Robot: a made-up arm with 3 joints.
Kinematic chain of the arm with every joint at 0, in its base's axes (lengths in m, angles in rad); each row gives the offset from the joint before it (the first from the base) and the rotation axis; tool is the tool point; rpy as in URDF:
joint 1: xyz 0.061 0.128 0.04 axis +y
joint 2: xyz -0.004 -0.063 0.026 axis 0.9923 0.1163 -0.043
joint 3: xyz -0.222 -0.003 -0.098 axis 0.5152 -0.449 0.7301
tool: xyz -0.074 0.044 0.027 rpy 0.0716 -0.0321 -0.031
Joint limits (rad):
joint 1: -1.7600..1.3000
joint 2: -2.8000..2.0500
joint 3: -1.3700..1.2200
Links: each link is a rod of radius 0.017 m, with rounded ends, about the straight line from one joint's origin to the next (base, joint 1, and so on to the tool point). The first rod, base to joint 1, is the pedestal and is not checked.
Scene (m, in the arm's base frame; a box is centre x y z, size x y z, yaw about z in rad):
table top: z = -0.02
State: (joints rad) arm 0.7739 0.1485 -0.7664
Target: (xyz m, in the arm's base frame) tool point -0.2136 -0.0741 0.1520
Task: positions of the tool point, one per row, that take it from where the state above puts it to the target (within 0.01 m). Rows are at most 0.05 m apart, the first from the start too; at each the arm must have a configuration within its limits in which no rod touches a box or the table.
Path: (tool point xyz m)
1: -0.1742 0.1335 0.1847
2: -0.1984 0.1040 0.1753
3: -0.2169 0.0699 0.1655
4: -0.2280 0.0327 0.1569
5: -0.2309 -0.0054 0.1511
6: -0.2258 -0.0418 0.1493
7: -0.2136 -0.0741 0.1520

